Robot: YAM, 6 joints.
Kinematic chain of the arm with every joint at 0, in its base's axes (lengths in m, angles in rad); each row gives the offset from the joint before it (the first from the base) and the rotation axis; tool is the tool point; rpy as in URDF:
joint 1: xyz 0 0 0.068 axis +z
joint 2: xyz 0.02 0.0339 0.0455 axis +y
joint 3: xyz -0.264 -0.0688 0 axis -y
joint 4: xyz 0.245 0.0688 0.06 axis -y
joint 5: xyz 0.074 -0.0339 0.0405 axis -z
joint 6: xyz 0.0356 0 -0.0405 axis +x
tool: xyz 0 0 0 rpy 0 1.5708 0
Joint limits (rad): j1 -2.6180..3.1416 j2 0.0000..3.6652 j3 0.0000..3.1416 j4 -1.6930..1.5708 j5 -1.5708..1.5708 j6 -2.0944..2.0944
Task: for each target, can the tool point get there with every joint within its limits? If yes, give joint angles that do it. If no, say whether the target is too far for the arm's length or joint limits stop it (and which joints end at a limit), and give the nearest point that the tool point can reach.
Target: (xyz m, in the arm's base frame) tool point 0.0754 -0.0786 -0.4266
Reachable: no: joint limits stop it (at a limit: joint 2) | nearest point 0.0910 -0.0948 -0.3608 | short by 0.070 m
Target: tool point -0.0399 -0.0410 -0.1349
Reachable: yes | joints -2.1480 3.3814 1.0793 -1.1867 0.3154 -0.2584
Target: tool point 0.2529 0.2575 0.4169
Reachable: yes | joints 0.7491 1.5306 1.5044 -0.1060 -0.4780 -0.0746
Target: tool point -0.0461 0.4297 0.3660
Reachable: yes | joints 1.6258 1.8150 1.4470 0.6526 -0.6826 -1.2857
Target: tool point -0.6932 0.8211 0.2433
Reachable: no: too far | nearest point -0.4136 0.4899 0.1900 | short by 0.437 m
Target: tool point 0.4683 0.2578 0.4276
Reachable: yes | joints 0.5489 2.4165 2.4693 0.6705 0.7559 0.4483
